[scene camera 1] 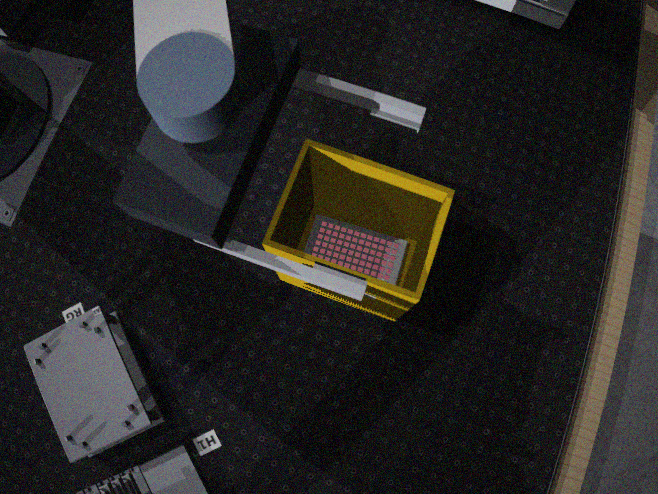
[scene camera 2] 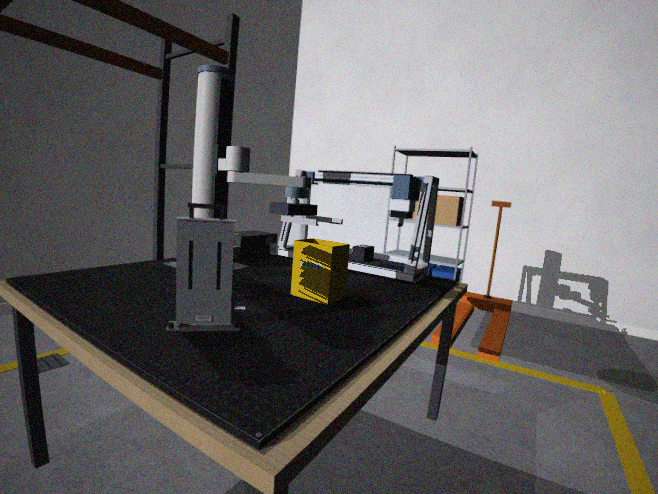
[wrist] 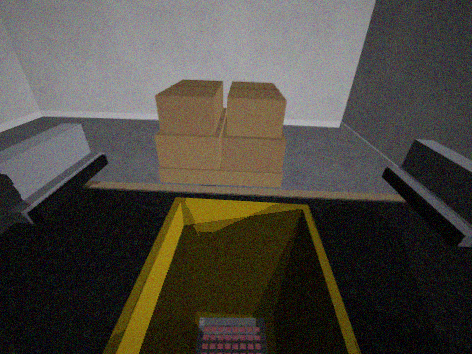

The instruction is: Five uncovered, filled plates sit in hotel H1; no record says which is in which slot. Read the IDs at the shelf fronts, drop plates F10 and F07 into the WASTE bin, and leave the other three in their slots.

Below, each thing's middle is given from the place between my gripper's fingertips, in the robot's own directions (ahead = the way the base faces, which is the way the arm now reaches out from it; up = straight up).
Scene:
The grey pegged stand [scene camera 1: 84,381] lies 290 mm behind my hand, 270 mm to the right of it and 220 mm below it. The rest, counted from my hand: hotel H1 [scene camera 2: 203,299]: 460 mm to the right, 130 mm below, 90 mm behind.

